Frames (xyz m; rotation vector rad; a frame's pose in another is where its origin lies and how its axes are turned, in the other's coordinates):
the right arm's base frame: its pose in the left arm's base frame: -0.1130 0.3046 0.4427 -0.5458 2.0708 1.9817
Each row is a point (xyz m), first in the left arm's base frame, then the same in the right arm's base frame.
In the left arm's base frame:
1: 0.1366 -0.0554 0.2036
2: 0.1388 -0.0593 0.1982
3: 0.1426 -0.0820 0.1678
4: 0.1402 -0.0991 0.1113
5: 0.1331 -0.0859 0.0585
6: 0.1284 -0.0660 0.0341
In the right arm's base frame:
1: -0.0883 -0.3279 -0.3657
2: -0.0877 -0.3338 -0.3694
3: -0.0762 -0.3635 -0.3904
4: -0.0490 -0.4143 -0.4036
5: -0.0225 -0.4592 -0.3864
6: -0.0105 -0.4791 -0.3646

